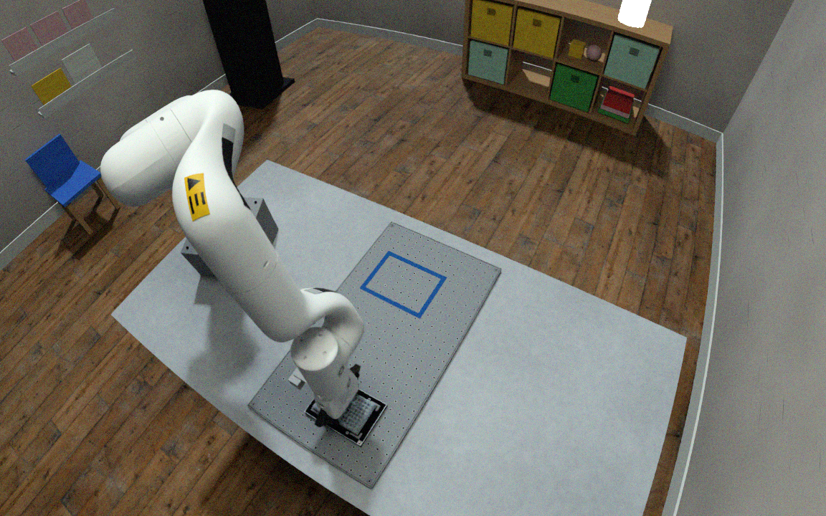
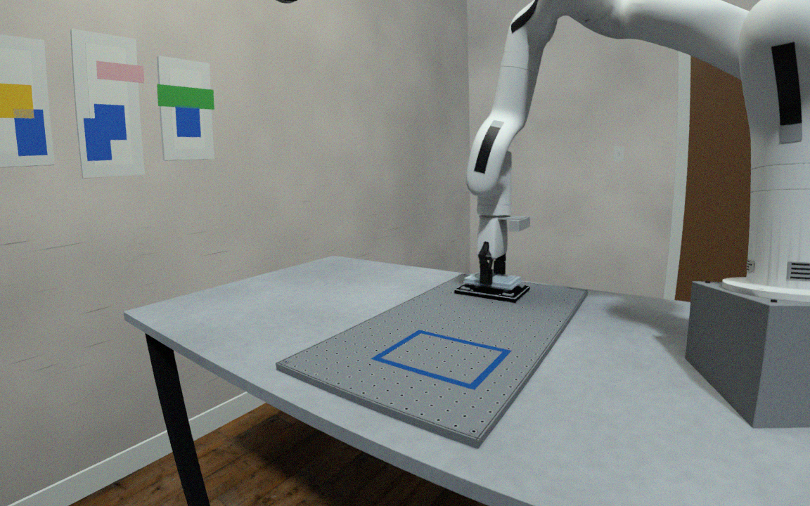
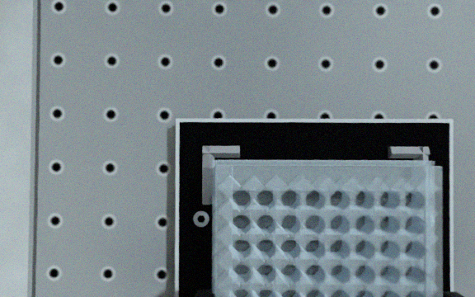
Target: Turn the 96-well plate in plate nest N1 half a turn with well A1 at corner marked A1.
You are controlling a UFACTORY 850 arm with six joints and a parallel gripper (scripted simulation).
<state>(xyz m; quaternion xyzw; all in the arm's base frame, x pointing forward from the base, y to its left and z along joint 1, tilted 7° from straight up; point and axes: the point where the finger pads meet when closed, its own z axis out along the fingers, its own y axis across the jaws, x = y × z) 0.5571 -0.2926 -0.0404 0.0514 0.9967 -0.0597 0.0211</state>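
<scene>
The 96-well plate lies 10 mm below my hand. From my hand the other things lie so: black plate nest N1 (40 mm below).
</scene>
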